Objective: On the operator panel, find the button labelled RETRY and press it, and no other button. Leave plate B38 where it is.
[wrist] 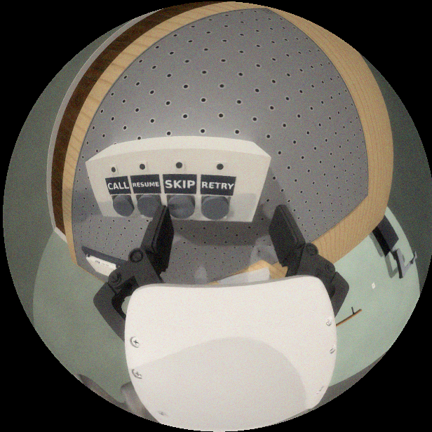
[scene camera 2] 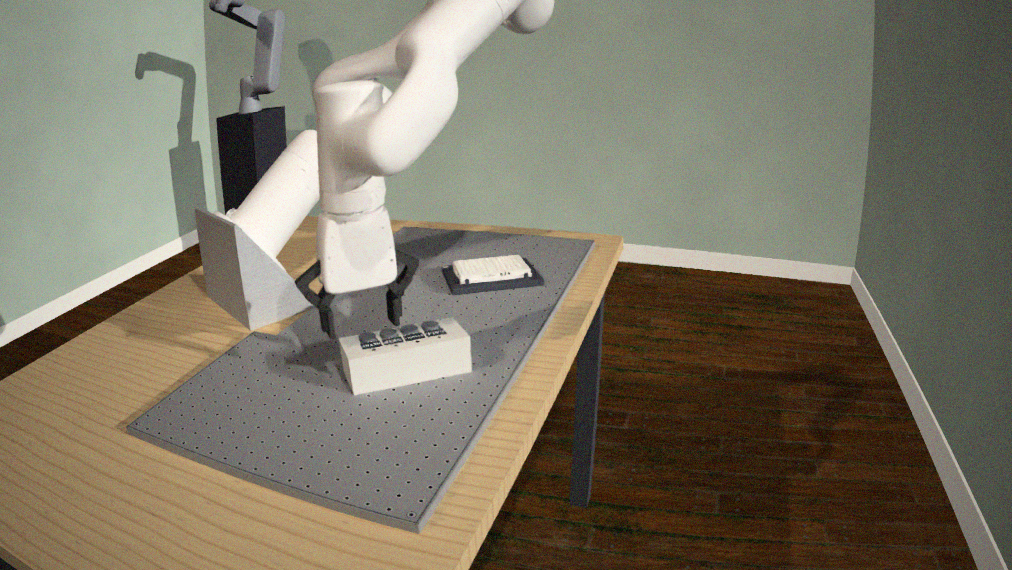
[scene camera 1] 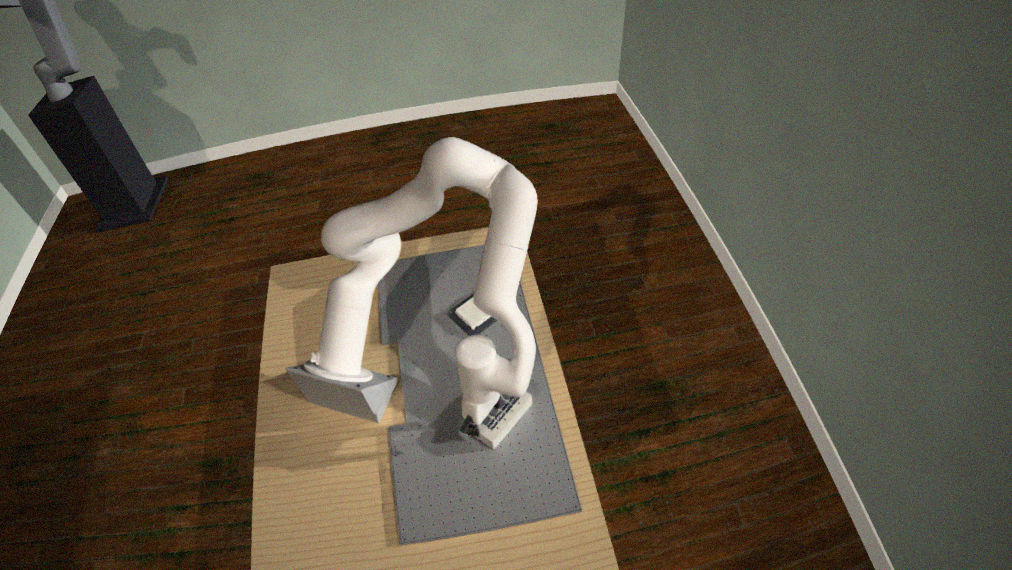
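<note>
The off-white operator panel [scene camera 1: 507, 430] [scene camera 2: 410, 369] [wrist: 175, 145] has a row of grey round buttons, labelled CALL, RESUME, SKIP and RETRY in the wrist view. The RETRY button [scene camera 2: 367, 337] [wrist: 215, 207] is at the right end there. My gripper [scene camera 1: 470, 426] [scene camera 2: 362, 327] [wrist: 222, 217] is open and empty, fingers pointing down at the panel's button side. In the wrist view the left fingertip overlaps the edges of the RESUME and SKIP buttons, and the RETRY button appears between the fingers. The pale plate [scene camera 1: 473, 313] [scene camera 2: 492, 269] [wrist: 101, 264] lies in a dark holder; its label is unreadable.
The panel and holder stand on a grey perforated board [scene camera 1: 481, 495] [scene camera 2: 318, 439] [wrist: 220, 70] on the wooden table [scene camera 1: 304, 509] [scene camera 2: 92, 439]. My arm's grey wedge base [scene camera 1: 339, 397] [scene camera 2: 240, 272] stands beside the board. Another arm stands on a black pedestal [scene camera 1: 95, 152] [scene camera 2: 251, 152] farther back.
</note>
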